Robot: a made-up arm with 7 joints. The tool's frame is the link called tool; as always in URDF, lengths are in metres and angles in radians. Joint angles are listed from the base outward.
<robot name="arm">
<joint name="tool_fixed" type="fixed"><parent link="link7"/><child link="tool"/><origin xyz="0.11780 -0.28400 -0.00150" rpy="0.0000 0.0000 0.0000"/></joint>
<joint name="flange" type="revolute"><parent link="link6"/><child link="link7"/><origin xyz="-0.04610 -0.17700 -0.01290" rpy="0.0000 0.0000 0.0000"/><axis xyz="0 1 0"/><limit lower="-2.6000" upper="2.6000"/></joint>
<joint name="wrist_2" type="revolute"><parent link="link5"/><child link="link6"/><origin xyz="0.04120 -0.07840 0.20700" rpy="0.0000 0.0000 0.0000"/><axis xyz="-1 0 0"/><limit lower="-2.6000" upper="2.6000"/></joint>
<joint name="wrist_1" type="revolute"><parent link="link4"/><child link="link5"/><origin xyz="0.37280 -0.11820 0.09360" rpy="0.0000 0.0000 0.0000"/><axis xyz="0 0 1"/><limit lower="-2.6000" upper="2.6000"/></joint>
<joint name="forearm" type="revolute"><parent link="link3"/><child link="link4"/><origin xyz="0.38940 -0.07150 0.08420" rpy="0.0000 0.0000 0.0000"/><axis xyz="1 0 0"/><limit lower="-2.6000" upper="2.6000"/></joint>
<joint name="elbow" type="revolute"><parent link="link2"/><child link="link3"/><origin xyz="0.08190 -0.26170 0.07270" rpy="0.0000 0.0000 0.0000"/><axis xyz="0 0 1"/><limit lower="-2.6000" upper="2.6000"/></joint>
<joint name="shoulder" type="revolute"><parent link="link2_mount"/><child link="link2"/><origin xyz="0.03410 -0.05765 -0.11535" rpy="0.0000 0.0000 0.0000"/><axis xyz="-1 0 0"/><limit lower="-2.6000" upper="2.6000"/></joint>
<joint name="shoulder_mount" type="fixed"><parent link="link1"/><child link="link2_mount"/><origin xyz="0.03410 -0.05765 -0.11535" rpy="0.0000 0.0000 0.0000"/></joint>
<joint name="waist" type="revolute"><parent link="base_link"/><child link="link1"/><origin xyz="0.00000 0.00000 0.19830" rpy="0.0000 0.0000 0.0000"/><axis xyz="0 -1 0"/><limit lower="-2.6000" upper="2.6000"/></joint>
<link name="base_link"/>
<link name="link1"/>
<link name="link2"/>
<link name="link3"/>
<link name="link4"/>
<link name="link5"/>
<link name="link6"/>
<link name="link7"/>
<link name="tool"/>
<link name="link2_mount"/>
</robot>
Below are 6 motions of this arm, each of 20 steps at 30 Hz.
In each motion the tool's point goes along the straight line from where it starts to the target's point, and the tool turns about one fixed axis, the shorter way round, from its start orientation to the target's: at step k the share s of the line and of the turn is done. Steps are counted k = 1, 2, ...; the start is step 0. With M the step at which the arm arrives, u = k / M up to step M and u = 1 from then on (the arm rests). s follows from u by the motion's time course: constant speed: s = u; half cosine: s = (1 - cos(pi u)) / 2; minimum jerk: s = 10 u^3 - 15 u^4 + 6 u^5.
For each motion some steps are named. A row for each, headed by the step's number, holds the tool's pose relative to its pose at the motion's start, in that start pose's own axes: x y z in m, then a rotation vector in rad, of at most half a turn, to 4 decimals.
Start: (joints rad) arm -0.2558 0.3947 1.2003 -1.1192 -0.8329 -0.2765 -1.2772
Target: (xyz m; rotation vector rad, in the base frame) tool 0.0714 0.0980 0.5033 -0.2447 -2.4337 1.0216
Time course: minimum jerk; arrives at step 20
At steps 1, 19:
1: 0.0001 0.0001 0.0004 -0.0004 -0.0006 0.0003
19: 0.0768 0.0785 0.3660 -0.3259 -0.5424 0.2589

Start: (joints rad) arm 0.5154 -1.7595 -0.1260 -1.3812 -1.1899 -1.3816 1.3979
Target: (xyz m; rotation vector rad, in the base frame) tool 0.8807 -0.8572 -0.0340 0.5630 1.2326 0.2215
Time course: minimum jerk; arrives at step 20
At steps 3, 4, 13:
3: -0.0106 0.0094 0.0112 -0.0201 0.0205 -0.0313
4: -0.0231 0.0204 0.0243 -0.0438 0.0446 -0.0681
13: -0.3051 0.2692 0.3209 -0.5786 0.5889 -0.8996

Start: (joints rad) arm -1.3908 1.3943 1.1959 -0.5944 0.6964 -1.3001 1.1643
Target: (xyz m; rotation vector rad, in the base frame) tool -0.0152 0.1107 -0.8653 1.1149 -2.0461 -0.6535
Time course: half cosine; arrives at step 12
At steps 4, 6, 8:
4: -0.0741 -0.0431 -0.0977 0.0864 -0.0647 -0.0694
6: -0.1483 -0.0863 -0.1954 0.1729 -0.1294 -0.1387
8: -0.2224 -0.1294 -0.2930 0.2593 -0.1941 -0.2081

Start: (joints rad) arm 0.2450 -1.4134 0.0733 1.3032 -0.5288 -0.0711 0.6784
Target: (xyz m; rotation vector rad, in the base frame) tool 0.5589 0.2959 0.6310 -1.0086 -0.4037 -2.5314
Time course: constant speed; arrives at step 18
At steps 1, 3, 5, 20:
1: 0.0318 0.0136 -0.0575 0.0012 0.0881 0.0204
3: 0.0954 0.0408 -0.1724 0.0036 0.2643 0.0611
5: 0.1589 0.0680 -0.2874 0.0059 0.4405 0.1018
20: 0.5721 0.2448 -1.0347 0.0214 1.5858 0.3665

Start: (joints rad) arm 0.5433 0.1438 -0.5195 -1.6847 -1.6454 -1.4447 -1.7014
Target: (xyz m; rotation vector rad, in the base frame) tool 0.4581 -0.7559 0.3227 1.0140 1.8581 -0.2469
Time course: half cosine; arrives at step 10
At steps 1, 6, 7, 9, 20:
1: 0.0029 0.0009 0.0055 0.0013 -0.0077 0.0051
6: 0.0787 0.0250 0.1462 0.0353 -0.2068 0.1375
7: 0.0955 0.0304 0.1773 0.0428 -0.2508 0.1668
9: 0.1173 0.0373 0.2179 0.0526 -0.3082 0.2049
20: 0.1203 0.0382 0.2234 0.0539 -0.3159 0.2101

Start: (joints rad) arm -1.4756 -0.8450 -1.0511 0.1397 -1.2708 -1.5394 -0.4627
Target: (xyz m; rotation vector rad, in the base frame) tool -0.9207 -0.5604 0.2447 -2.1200 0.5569 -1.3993
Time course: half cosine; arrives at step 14
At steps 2, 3, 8, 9, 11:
2: 0.0137 -0.0032 0.0145 -0.0345 -0.0296 0.0403
3: 0.0301 -0.0071 0.0320 -0.0761 -0.0653 0.0888
8: 0.1686 -0.0396 0.1794 -0.4264 -0.3659 0.4975
9: 0.1978 -0.0465 0.2104 -0.5001 -0.4291 0.5835
11: 0.2458 -0.0577 0.2615 -0.6215 -0.5333 0.7251

